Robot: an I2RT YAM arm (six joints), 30 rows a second.
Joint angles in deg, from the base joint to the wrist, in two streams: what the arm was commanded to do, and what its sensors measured. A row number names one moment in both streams.
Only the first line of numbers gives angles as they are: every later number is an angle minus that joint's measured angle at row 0.
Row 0, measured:
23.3, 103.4, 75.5, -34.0, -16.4, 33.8
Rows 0 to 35, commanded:
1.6, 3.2, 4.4, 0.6, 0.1, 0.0
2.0, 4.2, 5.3, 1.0, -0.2, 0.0
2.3, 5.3, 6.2, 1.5, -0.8, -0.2
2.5, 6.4, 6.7, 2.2, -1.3, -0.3
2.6, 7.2, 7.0, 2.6, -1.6, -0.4
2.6, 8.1, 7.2, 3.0, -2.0, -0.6
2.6, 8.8, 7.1, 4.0, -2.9, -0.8
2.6, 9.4, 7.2, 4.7, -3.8, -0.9
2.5, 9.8, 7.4, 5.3, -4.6, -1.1
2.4, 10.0, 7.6, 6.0, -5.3, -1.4
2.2, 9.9, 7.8, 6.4, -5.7, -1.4
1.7, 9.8, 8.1, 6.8, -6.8, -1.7
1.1, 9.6, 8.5, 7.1, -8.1, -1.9
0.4, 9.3, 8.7, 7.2, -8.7, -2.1
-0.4, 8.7, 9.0, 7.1, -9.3, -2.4
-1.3, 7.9, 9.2, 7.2, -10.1, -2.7
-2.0, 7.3, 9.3, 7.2, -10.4, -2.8
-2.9, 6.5, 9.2, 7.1, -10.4, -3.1
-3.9, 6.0, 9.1, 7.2, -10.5, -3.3
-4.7, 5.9, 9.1, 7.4, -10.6, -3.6
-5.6, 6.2, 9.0, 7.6, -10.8, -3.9
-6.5, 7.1, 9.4, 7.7, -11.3, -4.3
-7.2, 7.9, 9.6, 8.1, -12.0, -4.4
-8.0, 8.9, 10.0, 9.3, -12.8, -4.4
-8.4, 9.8, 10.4, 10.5, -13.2, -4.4
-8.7, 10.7, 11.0, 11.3, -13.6, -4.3
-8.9, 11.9, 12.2, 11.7, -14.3, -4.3
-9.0, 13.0, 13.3, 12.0, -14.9, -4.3
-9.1, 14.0, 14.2, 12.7, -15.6, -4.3
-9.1, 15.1, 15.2, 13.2, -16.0, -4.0
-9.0, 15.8, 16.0, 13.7, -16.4, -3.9
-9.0, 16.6, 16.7, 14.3, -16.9, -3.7
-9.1, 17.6, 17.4, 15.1, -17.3, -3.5
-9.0, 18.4, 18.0, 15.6, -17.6, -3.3
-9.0, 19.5, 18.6, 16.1, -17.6, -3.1
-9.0, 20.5, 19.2, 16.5, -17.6, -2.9
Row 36, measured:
-9.2, 18.5, 17.2, 13.8, -15.5, -3.1
